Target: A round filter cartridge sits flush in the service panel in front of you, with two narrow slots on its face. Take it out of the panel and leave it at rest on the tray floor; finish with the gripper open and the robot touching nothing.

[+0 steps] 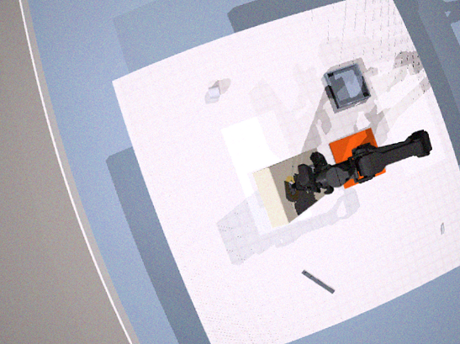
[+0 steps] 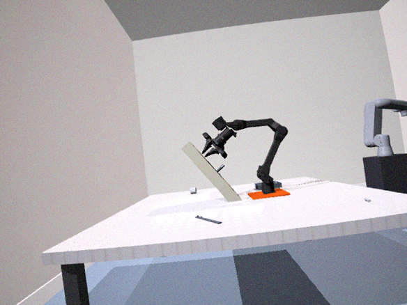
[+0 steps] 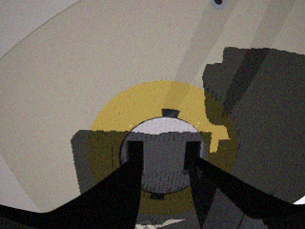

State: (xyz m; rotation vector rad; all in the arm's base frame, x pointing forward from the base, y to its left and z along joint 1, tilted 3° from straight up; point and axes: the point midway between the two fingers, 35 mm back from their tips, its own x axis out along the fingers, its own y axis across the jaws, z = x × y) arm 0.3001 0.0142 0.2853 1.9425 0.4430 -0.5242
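Right now my gripper tip is 20 mm short of the round filter cartridge and 10 mm above it. Also, from my gripper tip: tray 370 mm behind, 310 mm to the right, 250 mm below; then beige service panel 30 mm behind, 90 mm below.
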